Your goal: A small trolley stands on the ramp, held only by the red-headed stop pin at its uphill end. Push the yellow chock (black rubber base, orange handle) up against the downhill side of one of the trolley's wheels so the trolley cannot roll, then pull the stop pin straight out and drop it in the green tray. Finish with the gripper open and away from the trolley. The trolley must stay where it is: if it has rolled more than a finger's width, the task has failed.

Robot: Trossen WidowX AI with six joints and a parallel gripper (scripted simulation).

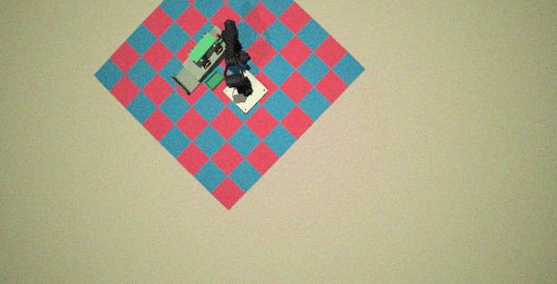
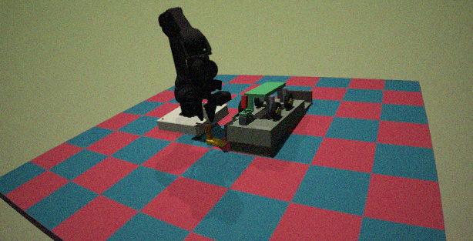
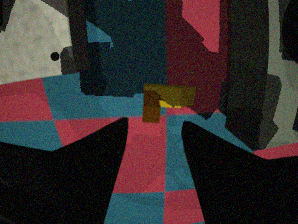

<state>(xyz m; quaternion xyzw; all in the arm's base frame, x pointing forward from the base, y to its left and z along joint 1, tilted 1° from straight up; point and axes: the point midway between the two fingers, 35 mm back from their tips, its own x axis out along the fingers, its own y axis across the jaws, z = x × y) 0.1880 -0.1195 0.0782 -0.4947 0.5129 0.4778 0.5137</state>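
The yellow chock lies 2 cm ahead of my gripper tip and 6 cm below it. The rest, counted from my gripper tip: red-headed stop pin 14 cm ahead, 2 cm to the left, 5 cm above; then green-topped trolley 15 cm ahead, 14 cm to the left, 3 cm above; then green tray 1 cm ahead, 23 cm to the left, 9 cm below.
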